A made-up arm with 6 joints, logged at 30 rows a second.
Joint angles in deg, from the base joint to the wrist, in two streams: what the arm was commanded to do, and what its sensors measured. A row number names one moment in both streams.
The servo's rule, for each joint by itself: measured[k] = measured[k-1] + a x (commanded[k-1-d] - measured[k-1]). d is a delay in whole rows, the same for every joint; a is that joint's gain. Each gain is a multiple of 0.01, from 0.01 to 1. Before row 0 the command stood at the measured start. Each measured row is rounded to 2 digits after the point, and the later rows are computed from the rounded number. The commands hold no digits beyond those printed.
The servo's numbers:
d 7
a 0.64 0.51 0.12 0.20 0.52 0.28
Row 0, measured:
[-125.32, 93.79, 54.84, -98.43, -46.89, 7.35]
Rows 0 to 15, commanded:
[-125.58, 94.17, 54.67, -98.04, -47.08, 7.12]
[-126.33, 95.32, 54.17, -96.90, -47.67, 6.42]
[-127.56, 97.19, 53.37, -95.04, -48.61, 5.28]
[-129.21, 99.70, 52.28, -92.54, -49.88, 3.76]
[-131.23, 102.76, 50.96, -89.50, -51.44, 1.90]
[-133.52, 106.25, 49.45, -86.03, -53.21, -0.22]
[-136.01, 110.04, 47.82, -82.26, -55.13, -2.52]
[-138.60, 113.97, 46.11, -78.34, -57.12, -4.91]
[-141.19, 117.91, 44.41, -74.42, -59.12, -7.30]
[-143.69, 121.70, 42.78, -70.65, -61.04, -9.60]
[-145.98, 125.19, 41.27, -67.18, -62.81, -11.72]
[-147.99, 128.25, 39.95, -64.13, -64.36, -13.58]
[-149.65, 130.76, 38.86, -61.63, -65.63, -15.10]
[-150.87, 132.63, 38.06, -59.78, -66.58, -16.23]
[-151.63, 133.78, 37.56, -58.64, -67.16, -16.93]
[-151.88, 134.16, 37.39, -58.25, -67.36, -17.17]
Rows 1 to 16, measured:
[-125.32, 93.79, 54.84, -98.43, -46.89, 7.35]
[-125.32, 93.79, 54.84, -98.43, -46.89, 7.35]
[-125.32, 93.79, 54.84, -98.43, -46.89, 7.35]
[-125.32, 93.79, 54.84, -98.43, -46.89, 7.35]
[-125.32, 93.79, 54.84, -98.43, -46.89, 7.35]
[-125.32, 93.79, 54.84, -98.43, -46.89, 7.35]
[-125.32, 93.79, 54.84, -98.43, -46.89, 7.35]
[-125.49, 93.98, 54.82, -98.35, -46.99, 7.29]
[-126.03, 94.66, 54.74, -98.06, -47.34, 7.05]
[-127.01, 95.95, 54.58, -97.46, -48.00, 6.55]
[-128.42, 97.86, 54.30, -96.48, -48.98, 5.77]
[-130.22, 100.36, 53.90, -95.08, -50.26, 4.69]
[-132.33, 103.36, 53.37, -93.27, -51.79, 3.32]
[-134.69, 106.77, 52.70, -91.07, -53.53, 1.68]
[-137.19, 110.44, 51.91, -88.52, -55.40, -0.17]
[-139.75, 114.25, 51.01, -85.70, -57.33, -2.17]

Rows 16 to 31, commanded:
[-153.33, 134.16, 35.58, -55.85, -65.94, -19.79]
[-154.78, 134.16, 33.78, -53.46, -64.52, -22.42]
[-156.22, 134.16, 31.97, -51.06, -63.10, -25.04]
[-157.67, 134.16, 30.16, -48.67, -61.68, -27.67]
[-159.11, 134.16, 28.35, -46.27, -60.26, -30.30]
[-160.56, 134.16, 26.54, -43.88, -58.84, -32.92]
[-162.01, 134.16, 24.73, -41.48, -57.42, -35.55]
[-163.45, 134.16, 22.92, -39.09, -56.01, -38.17]
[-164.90, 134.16, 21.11, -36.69, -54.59, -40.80]
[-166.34, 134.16, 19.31, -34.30, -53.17, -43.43]
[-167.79, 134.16, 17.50, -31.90, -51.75, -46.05]
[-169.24, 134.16, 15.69, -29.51, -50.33, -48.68]
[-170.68, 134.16, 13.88, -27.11, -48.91, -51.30]
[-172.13, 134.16, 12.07, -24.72, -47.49, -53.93]
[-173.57, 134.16, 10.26, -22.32, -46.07, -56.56]
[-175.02, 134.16, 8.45, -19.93, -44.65, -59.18]
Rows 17 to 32, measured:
[-142.27, 118.05, 50.02, -82.69, -59.26, -4.25]
[-144.64, 121.69, 48.97, -79.59, -61.11, -6.34]
[-146.78, 125.04, 47.89, -76.50, -62.80, -8.37]
[-148.62, 127.96, 46.81, -73.53, -64.27, -10.25]
[-150.06, 130.34, 45.76, -70.78, -65.47, -11.92]
[-151.06, 132.09, 44.78, -68.35, -66.35, -13.32]
[-151.58, 133.15, 43.89, -66.33, -66.88, -14.40]
[-152.70, 133.67, 42.89, -64.23, -66.39, -15.91]
[-154.03, 133.92, 41.80, -62.08, -65.42, -17.73]
[-155.43, 134.04, 40.62, -59.88, -64.21, -19.78]
[-156.86, 134.10, 39.36, -57.64, -62.89, -21.99]
[-158.30, 134.13, 38.04, -55.37, -61.52, -24.32]
[-159.75, 134.15, 36.66, -53.07, -60.13, -26.73]
[-161.20, 134.16, 35.23, -50.75, -58.72, -29.20]
[-162.64, 134.16, 33.75, -48.42, -57.31, -31.71]
[-164.09, 134.16, 32.23, -46.07, -55.90, -34.26]

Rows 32 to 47, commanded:
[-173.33, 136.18, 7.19, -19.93, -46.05, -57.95]
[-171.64, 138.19, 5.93, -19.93, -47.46, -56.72]
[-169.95, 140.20, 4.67, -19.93, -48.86, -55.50]
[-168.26, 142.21, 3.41, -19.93, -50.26, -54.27]
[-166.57, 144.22, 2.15, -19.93, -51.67, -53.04]
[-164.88, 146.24, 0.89, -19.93, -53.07, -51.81]
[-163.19, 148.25, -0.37, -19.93, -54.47, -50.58]
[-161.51, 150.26, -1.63, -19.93, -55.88, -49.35]
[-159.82, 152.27, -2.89, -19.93, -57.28, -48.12]
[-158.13, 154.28, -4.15, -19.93, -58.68, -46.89]
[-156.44, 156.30, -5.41, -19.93, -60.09, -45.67]
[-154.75, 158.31, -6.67, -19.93, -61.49, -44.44]
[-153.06, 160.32, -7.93, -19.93, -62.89, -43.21]
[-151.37, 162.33, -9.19, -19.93, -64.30, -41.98]
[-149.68, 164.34, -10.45, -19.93, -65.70, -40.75]
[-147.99, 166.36, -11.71, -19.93, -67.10, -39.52]
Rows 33 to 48, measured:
[-165.53, 134.16, 30.68, -43.72, -54.48, -36.83]
[-166.98, 134.16, 29.10, -41.36, -53.06, -39.41]
[-168.43, 134.16, 27.49, -38.99, -51.64, -42.01]
[-169.87, 134.16, 25.86, -36.61, -50.22, -44.61]
[-171.32, 134.16, 24.21, -34.23, -48.80, -47.22]
[-172.76, 134.16, 22.54, -31.85, -47.38, -49.84]
[-174.21, 134.16, 20.85, -29.47, -45.96, -52.46]
[-173.65, 135.19, 19.21, -27.56, -46.01, -54.00]
[-172.36, 136.72, 17.62, -26.03, -46.76, -54.76]
[-170.82, 138.49, 16.07, -24.81, -47.85, -54.97]
[-169.18, 140.39, 14.55, -23.83, -49.10, -54.77]
[-167.51, 142.34, 13.06, -23.05, -50.44, -54.29]
[-165.83, 144.33, 11.60, -22.43, -51.81, -53.60]
[-164.14, 146.33, 10.16, -21.93, -53.19, -52.75]
[-162.46, 148.33, 8.75, -21.53, -54.59, -51.80]
[-160.77, 150.34, 7.35, -21.21, -55.99, -50.77]

